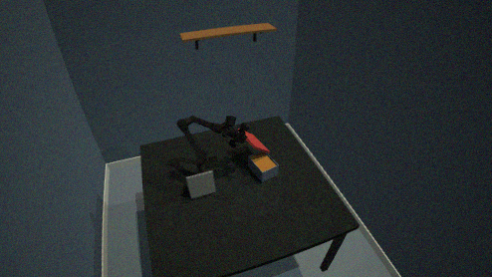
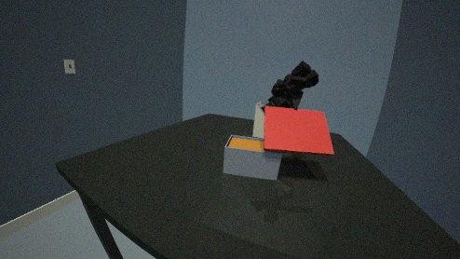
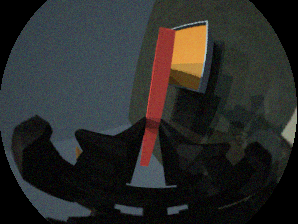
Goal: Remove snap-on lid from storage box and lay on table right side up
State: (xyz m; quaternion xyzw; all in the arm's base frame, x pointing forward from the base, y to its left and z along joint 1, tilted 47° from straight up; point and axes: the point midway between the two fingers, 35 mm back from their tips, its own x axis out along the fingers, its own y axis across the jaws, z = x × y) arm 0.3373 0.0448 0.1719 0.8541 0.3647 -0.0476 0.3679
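My gripper tip is now 6 cm short of the lid, 5 cm above it and 1 cm to the right of it. From my gripper tip the other things lie so: storage box (18 cm below, 13 cm to the right, 8 cm ahead).
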